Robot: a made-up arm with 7 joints.
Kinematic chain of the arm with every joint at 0, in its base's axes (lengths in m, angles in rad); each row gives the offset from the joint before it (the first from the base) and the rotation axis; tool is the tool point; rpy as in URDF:
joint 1: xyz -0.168 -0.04 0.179 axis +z
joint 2: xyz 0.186 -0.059 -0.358 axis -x
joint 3: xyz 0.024 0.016 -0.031 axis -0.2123 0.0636 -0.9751
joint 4: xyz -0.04 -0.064 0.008 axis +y
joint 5: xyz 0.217 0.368 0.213 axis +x
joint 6: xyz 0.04 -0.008 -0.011 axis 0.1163 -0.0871 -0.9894
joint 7: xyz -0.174 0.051 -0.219 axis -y
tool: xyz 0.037 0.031 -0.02 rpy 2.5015 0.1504 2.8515
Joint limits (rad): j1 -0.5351..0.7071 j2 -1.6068..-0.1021 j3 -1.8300..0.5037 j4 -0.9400..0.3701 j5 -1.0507..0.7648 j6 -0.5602..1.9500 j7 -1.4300..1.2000
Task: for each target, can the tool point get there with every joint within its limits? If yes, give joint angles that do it. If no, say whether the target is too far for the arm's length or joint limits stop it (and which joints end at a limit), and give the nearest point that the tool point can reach.
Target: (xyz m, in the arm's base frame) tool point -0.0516 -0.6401 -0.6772
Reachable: no: joint limits stop it (at a limit: joint 1, joint 2, joint 3, joint 4, joint 5, joint 7) | nearest point -0.1210 -0.5899 -0.4342 | short by 0.258 m
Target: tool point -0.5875 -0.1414 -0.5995
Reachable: no: joint limits stop it (at a limit: joint 2, joint 3, joint 4, joint 5, joint 7) | nearest point -0.6105 -0.1470 -0.4492 | short by 0.152 m
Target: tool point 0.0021 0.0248 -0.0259
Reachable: yes | joints 0.4983 -0.8293 -0.2925 -0.8377 -0.9091 -0.1944 -0.0806
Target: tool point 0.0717 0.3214 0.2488
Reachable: yes | joints 0.0371 -0.6189 -0.1845 -0.1777 0.5316 0.5777 0.0175
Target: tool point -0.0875 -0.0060 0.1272
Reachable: yes | joints -0.3383 -1.0418 -0.6556 -0.4664 -0.0764 -0.1187 0.4208
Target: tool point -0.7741 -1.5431 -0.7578
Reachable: no: too far | nearest point -0.3986 -0.6120 -0.3600 | short by 1.080 m
